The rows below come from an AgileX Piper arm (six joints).
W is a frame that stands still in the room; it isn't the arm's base.
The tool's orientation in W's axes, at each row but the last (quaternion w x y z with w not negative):
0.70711, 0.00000, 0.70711, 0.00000
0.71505, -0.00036, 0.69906, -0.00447
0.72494, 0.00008, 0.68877, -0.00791
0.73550, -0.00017, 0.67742, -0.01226
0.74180, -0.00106, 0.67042, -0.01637
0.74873, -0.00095, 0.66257, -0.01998
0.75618, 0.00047, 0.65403, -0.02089
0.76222, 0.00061, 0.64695, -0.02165
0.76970, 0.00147, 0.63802, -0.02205
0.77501, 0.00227, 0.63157, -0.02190
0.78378, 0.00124, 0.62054, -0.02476
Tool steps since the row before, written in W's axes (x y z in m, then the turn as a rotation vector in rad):
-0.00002, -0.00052, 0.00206, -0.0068, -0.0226, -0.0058
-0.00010, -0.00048, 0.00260, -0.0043, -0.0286, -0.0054
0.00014, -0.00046, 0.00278, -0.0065, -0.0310, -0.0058
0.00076, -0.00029, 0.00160, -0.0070, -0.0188, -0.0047
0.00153, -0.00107, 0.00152, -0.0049, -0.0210, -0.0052
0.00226, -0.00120, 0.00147, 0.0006, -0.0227, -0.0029
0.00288, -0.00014, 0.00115, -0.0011, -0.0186, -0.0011
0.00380, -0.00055, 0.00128, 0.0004, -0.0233, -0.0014
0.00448, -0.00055, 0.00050, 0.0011, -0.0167, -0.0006
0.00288, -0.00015, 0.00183, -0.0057, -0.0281, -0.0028
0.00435, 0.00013, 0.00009, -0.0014, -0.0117, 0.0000
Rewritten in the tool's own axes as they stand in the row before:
-0.00206, -0.00052, -0.00002, 0.0058, -0.0226, -0.0068
-0.00260, -0.00050, -0.00004, 0.0055, -0.0286, -0.0043
-0.00276, -0.00049, 0.00029, 0.0058, -0.0310, -0.0064
-0.00153, -0.00030, 0.00089, 0.0045, -0.0188, -0.0071
-0.00133, -0.00107, 0.00170, 0.0052, -0.0210, -0.0050
-0.00115, -0.00118, 0.00245, 0.0037, -0.0226, 0.0008
-0.00072, -0.00008, 0.00302, 0.0015, -0.0186, -0.0007
-0.00063, -0.00046, 0.00397, 0.0022, -0.0232, 0.0008
0.00035, -0.00040, 0.00451, 0.0013, -0.0166, 0.0015
-0.00121, -0.00009, 0.00319, 0.0025, -0.0282, -0.0053
0.00090, 0.00030, 0.00425, 0.0001, -0.0117, -0.0010

